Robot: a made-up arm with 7 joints. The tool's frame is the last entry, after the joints. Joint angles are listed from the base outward. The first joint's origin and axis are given. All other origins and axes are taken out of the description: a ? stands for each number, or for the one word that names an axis. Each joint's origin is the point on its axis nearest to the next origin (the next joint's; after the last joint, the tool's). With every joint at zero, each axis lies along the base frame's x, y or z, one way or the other. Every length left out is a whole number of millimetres.
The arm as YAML. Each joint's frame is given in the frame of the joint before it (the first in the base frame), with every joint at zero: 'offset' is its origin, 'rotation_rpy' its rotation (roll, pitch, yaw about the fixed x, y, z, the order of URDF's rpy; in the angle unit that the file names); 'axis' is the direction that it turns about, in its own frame. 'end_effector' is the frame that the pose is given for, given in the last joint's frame.
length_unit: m
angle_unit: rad
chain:
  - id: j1
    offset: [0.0, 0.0, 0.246]
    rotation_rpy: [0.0, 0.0, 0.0]
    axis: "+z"
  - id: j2
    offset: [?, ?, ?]
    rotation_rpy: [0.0, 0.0, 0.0]
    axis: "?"
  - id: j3
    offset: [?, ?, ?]
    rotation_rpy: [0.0, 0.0, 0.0]
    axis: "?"
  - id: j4
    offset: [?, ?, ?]
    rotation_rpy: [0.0, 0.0, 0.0]
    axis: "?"
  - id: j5
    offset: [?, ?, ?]
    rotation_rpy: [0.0, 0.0, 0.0]
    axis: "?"
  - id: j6
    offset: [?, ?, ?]
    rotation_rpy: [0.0, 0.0, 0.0]
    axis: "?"
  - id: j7
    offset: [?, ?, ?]
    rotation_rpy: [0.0, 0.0, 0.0]
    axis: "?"
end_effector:
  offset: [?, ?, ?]
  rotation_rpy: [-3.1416, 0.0, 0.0]
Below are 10 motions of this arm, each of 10 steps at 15 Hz.
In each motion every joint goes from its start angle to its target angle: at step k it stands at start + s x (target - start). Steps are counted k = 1, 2, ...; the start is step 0. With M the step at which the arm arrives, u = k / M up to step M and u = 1 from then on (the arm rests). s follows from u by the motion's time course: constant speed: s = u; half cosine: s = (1 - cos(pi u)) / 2; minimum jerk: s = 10 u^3 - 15 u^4 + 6 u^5.
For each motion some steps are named. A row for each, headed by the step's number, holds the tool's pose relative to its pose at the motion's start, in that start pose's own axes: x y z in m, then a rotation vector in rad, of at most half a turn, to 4 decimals.
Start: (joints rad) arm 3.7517 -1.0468 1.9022 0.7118 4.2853 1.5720 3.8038
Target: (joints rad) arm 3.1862 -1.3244 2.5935 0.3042 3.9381 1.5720 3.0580
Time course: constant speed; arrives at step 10
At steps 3, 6, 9, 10:
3: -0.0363 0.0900 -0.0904 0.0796 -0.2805 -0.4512
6: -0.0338 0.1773 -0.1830 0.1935 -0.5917 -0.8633
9: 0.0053 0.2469 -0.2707 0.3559 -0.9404 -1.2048
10: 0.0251 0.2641 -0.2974 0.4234 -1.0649 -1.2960

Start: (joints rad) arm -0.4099 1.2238 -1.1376 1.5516 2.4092 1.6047 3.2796
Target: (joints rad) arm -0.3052 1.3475 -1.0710 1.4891 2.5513 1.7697 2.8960
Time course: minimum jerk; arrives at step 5
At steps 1, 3, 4, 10:
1: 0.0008 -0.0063 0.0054 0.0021 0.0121 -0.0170
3: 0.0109 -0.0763 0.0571 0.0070 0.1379 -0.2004
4: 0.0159 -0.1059 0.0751 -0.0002 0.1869 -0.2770
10: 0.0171 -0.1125 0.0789 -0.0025 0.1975 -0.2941

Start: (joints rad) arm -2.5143 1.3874 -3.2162 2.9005 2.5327 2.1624 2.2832
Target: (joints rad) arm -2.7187 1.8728 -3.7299 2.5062 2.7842 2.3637 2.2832
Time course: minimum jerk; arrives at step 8
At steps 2, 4, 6, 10:
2: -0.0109 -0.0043 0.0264 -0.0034 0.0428 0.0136
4: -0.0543 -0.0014 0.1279 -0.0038 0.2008 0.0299
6: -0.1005 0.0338 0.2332 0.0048 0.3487 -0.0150
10: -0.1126 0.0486 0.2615 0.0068 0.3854 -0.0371

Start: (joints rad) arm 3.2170 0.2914 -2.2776 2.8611 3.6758 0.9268 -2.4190
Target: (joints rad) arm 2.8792 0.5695 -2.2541 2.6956 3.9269 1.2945 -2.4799
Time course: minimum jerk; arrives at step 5
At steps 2, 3, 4, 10:
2: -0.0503 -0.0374 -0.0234 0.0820 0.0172 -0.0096
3: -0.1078 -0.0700 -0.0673 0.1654 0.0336 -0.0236
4: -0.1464 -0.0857 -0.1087 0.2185 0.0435 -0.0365
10: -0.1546 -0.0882 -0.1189 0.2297 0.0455 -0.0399

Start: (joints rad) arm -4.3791 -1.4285 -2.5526 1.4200 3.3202 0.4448 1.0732
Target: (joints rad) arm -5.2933 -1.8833 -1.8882 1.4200 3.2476 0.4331 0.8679
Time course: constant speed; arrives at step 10
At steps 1, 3, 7, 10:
1: -0.0160 0.0052 -0.0032 -0.0161 0.0240 0.0857
3: -0.0503 0.0254 -0.0154 -0.0751 0.0729 0.2589
7: -0.1472 0.0927 -0.0712 -0.2987 0.1573 0.5980
10: -0.2565 0.1405 -0.1505 -0.5520 0.1902 0.8319

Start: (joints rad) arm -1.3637 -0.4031 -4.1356 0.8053 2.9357 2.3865 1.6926
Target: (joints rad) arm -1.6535 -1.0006 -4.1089 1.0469 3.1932 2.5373 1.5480
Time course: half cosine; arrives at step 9
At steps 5, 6, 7, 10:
5: -0.0195 -0.0843 -0.0891 0.0848 0.1386 -0.2720
6: -0.0261 -0.1046 -0.1231 0.1076 0.1785 -0.3360
7: -0.0317 -0.1194 -0.1536 0.1260 0.2109 -0.3844
10: -0.0368 -0.1309 -0.1826 0.1422 0.2391 -0.4241

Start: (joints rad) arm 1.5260 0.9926 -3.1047 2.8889 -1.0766 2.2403 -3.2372
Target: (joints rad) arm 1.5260 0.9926 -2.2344 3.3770 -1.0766 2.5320 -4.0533
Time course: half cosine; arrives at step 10
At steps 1, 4, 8, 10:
1: 0.0031 -0.0010 -0.0025 -0.0207 -0.0053 -0.0266
4: 0.0411 -0.0219 -0.0221 -0.2919 -0.0951 -0.3826
8: 0.0831 -0.0682 0.0036 -0.7636 -0.3521 -1.0170
10: 0.0865 -0.0738 0.0144 -0.8446 -0.4107 -1.1238

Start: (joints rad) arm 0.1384 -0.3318 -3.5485 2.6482 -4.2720 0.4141 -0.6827
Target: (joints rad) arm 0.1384 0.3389 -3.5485 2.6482 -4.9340 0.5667 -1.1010
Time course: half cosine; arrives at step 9
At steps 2, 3, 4, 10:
2: 0.0371 -0.0628 -0.0158 0.0474 0.0131 -0.1377
3: 0.0767 -0.1335 -0.0406 0.0945 0.0352 -0.2950
4: 0.1211 -0.2181 -0.0805 0.1414 0.0721 -0.4883
10: 0.2356 -0.4888 -0.3001 0.1940 0.2784 -1.1687

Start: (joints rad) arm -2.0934 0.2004 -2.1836 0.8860 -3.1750 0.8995 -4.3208
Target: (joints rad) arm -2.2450 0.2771 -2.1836 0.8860 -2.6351 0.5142 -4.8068
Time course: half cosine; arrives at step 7
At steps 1, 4, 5, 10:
1: -0.0036 0.0005 -0.0013 0.0069 -0.0320 -0.0126
4: -0.0371 0.0043 -0.0192 0.1270 -0.3576 -0.1166
5: -0.0454 0.0053 -0.0258 0.1843 -0.4538 -0.1352
10: -0.0516 0.0062 -0.0317 0.2425 -0.5328 -0.1437

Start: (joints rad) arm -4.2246 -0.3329 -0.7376 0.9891 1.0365 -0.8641 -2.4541
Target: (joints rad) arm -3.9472 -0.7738 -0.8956 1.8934 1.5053 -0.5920 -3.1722
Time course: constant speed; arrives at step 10
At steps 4, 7, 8, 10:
4: -0.0772 0.1540 0.0176 -0.0746 0.0436 0.2581
7: -0.1809 0.2405 0.0299 -0.1372 0.0855 0.4558
8: -0.2227 0.2612 0.0349 -0.1624 0.0977 0.5210
10: -0.3141 0.2880 0.0465 -0.2210 0.1141 0.6488

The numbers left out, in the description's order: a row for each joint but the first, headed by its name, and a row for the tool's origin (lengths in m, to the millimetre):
j2: xyz 0.0 0.0 0.0, axis +y
j3: xyz 0.0 0.0 0.443, axis +z
j4: xyz 0.078 0.0 0.0, axis -y
j5: xyz 0.088 0.0 -0.391, axis -z
j6: xyz 0.0 0.0 0.0, axis +y
j7: xyz 0.059 0.0 -0.076, axis -z
tool: xyz 0.0 0.0 0.0

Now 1 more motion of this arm.
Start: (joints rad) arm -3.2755 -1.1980 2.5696 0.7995 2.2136 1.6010 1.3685
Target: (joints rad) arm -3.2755 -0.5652 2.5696 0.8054 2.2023 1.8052 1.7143
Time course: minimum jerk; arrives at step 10
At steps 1, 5, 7, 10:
1: -0.0017 0.0023 0.0003 -0.0056 -0.0031 0.0004
5: -0.0900 0.1405 -0.0095 -0.3431 -0.1461 0.0169
7: -0.1356 0.2388 -0.0437 -0.5852 -0.2022 0.0142
10: -0.1523 0.2857 -0.0679 -0.7037 -0.2169 0.0074

